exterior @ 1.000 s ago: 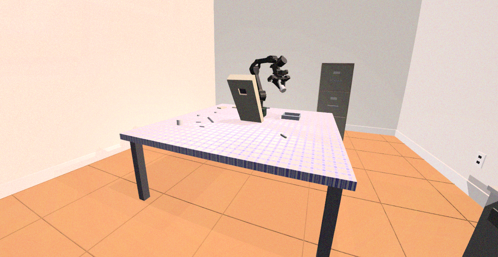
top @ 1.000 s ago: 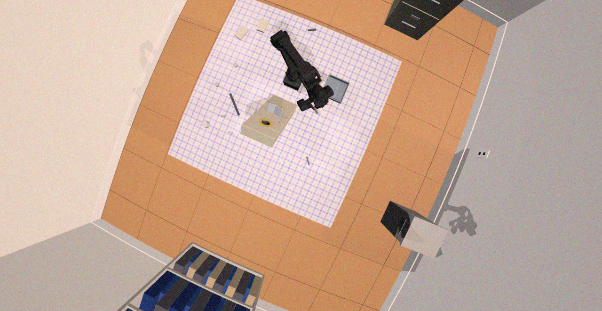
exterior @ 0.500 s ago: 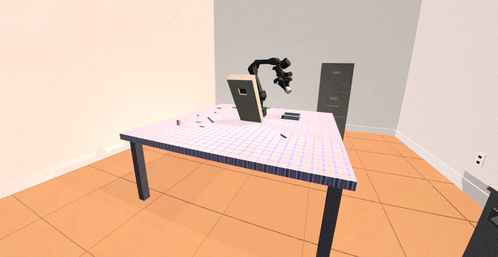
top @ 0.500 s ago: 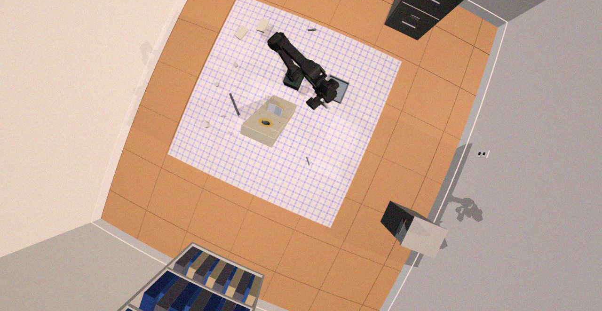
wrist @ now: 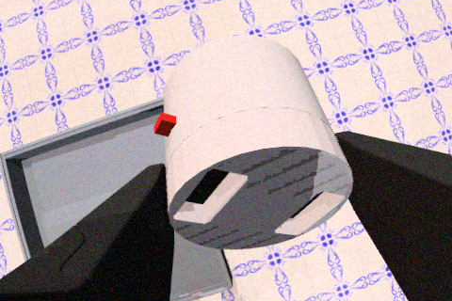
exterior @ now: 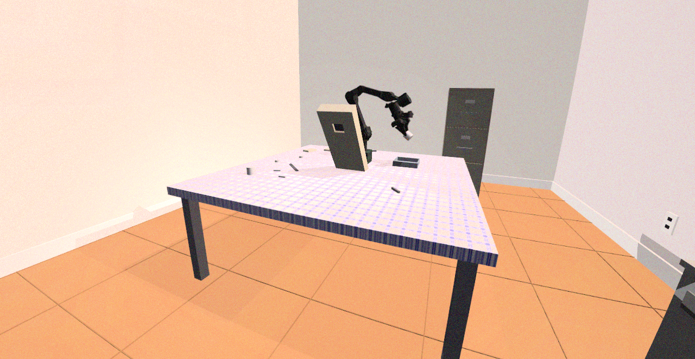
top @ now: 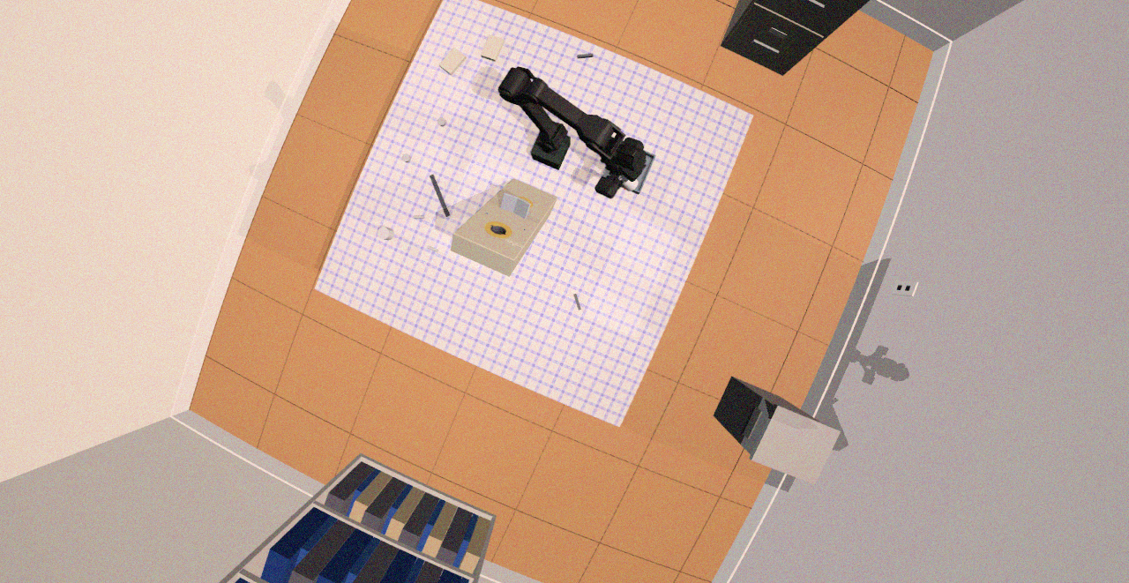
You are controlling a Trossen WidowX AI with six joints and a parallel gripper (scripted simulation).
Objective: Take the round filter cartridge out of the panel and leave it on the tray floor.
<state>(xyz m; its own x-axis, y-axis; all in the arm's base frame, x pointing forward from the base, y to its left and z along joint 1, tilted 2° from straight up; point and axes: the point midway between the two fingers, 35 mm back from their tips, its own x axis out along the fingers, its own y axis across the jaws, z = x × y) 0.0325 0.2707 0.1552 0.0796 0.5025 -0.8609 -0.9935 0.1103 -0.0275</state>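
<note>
Now: gripper tip 100 mm past the tray, 10 mm to the left of it and 190 mm above it. From my gripper tip the other things lie so: round filter cartridge (right at my gripper tip).
</note>
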